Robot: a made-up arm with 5 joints.
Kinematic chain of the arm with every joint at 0, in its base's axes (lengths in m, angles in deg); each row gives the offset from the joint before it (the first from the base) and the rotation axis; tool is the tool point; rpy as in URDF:
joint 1: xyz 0.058 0 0.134 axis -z
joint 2: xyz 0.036 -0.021 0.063 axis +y
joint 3: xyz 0.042 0 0.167 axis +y
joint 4: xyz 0.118 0 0.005 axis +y
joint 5: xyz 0.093 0.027 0 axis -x
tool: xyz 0 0 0 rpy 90 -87.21 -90
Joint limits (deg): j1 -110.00..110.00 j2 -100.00..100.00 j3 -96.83..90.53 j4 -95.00..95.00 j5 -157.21..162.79
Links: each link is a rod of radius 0.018 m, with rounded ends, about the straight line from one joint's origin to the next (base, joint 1, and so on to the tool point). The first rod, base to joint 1, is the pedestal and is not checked.
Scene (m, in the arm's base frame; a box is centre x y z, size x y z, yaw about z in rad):
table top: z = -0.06
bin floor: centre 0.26 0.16 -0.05 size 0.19 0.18 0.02 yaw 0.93
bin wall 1: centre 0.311 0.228 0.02 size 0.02 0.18 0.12 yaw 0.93
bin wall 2: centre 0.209 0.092 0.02 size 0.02 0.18 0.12 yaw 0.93
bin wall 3: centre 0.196 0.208 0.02 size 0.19 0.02 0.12 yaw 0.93
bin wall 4: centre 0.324 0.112 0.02 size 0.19 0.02 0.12 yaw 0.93
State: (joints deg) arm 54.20 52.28 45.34 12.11 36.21
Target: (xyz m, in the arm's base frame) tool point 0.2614 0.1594 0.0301
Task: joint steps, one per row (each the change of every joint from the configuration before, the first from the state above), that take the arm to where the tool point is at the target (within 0.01 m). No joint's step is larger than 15 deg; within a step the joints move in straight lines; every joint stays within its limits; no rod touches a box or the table.
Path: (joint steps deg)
1: -12.80 -6.60 -3.13 1.43 -5.87
2: -12.79 -6.60 -3.13 1.43 -5.88
3: -12.80 -6.60 -3.13 1.43 -5.87
4: -12.80 -6.60 -3.13 1.43 -5.87
5: -13.25 -0.43 -0.91 -3.19 7.83
6: -13.26 -0.43 -0.92 -3.19 7.83
7: -13.25 -0.43 -0.92 -3.19 7.83
8: 0.00 12.95 -5.40 -3.38 0.00
9: 0.00 12.95 -5.40 -3.38 0.00
10: 0.00 12.94 -5.39 -3.38 0.00

